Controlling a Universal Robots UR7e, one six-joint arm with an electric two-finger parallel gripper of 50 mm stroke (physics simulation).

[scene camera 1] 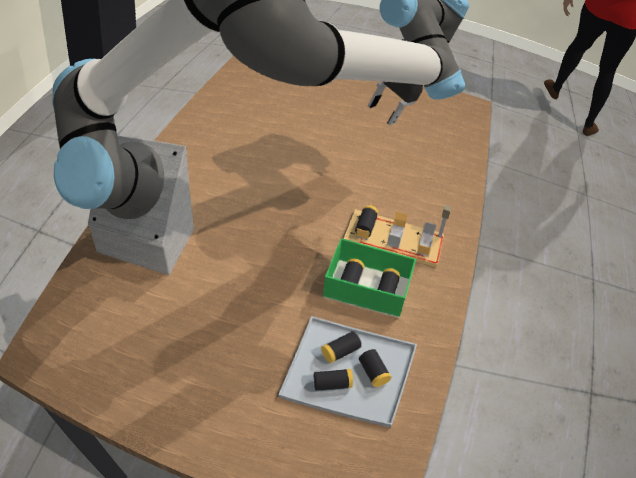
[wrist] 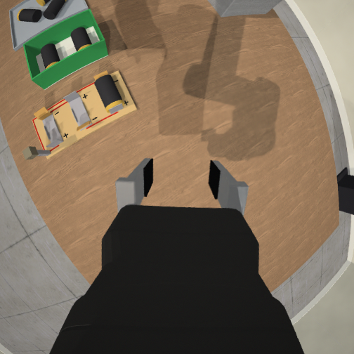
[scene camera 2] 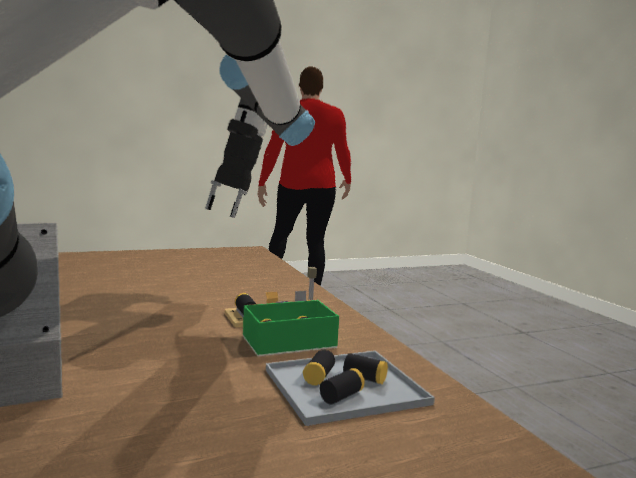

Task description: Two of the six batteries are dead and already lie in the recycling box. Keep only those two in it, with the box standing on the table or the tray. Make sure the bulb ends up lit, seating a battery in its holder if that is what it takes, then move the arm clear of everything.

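Places are measured from the arm's base along level axes (x down, y left, z ahead), in millimetres.
Where they show: gripper, between the fingertips: (scene camera 1: pixel 381 114) (scene camera 2: pixel 220 213); arm's base, origin of its link: (scene camera 1: pixel 131 180).
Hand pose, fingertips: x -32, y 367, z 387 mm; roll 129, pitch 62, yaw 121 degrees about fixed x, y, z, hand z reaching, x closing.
Things, the pixels of their top centre, and the offset from my fingertips. "pt": a spot on its surface instead.
- green recycling box, centre of its top: (scene camera 1: pixel 372 267) (scene camera 2: pixel 290 310) dy -290, dx +137, dz +88 mm
- circuit board, a spot on its surface: (scene camera 1: pixel 375 237) pt dy -167, dx +187, dz +61 mm
- battery, centre of its top: (scene camera 1: pixel 367 215) (scene camera 2: pixel 246 297) dy -150, dx +151, dz +34 mm
- bulb, centre of its top: (scene camera 1: pixel 447 208) (scene camera 2: pixel 312 267) dy -103, dx +105, dz +188 mm
- grey tray, centre of its top: (scene camera 2: pixel 345 379) (scene camera 1: pixel 350 370) dy -486, dx +185, dz +123 mm
The green recycling box (scene camera 1: pixel 362 299) (scene camera 2: pixel 293 334) (wrist: pixel 75 67) stands upright on the table with two black batteries (scene camera 1: pixel 352 272) (scene camera 1: pixel 389 281) inside. Beside it lies the circuit board (scene camera 1: pixel 375 237) (wrist: pixel 64 117). One battery (scene camera 1: pixel 367 222) (scene camera 2: pixel 245 302) (wrist: pixel 108 91) lies in its end holder, yellow end towards the plus mark in the wrist view. The other two holders are empty. The bulb (scene camera 1: pixel 445 212) (scene camera 2: pixel 312 272) (wrist: pixel 30 152) on its post looks dull, unlit. Three batteries (scene camera 1: pixel 341 346) (scene camera 1: pixel 374 366) (scene camera 1: pixel 333 380) lie on the grey tray (scene camera 1: pixel 303 359). My gripper (scene camera 1: pixel 380 114) (scene camera 2: pixel 221 212) (wrist: pixel 180 170) is open and empty, high above the table, well apart from the board.
The grey robot pedestal (scene camera 1: pixel 174 205) (scene camera 2: pixel 43 359) stands at the table's left side in the first scene view. The tray lies beyond the box from the board. A person in a red top (scene camera 2: pixel 313 149) stands on the floor past the table's far end.
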